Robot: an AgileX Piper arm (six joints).
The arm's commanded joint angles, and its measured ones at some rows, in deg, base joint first. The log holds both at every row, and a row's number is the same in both.
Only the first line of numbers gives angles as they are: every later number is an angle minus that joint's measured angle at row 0.
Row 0, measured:
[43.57, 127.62, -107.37, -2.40, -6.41, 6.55]
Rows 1 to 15, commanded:
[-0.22, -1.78, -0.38, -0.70, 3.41, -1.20]
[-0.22, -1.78, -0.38, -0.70, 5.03, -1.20]
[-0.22, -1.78, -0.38, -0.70, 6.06, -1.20]
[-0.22, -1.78, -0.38, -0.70, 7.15, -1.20]
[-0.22, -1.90, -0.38, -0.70, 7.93, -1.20]
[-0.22, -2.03, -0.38, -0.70, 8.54, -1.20]
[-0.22, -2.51, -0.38, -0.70, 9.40, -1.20]
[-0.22, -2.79, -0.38, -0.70, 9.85, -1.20]
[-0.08, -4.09, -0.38, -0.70, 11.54, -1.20]
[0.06, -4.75, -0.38, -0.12, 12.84, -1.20]
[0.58, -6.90, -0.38, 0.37, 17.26, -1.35]
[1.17, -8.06, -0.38, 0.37, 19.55, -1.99]
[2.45, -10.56, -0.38, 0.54, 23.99, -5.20]
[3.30, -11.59, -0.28, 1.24, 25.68, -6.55]
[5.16, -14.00, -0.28, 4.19, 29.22, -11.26]
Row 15, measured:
[1.45, -7.25, 0.00, 0.30, 22.86, -3.03]
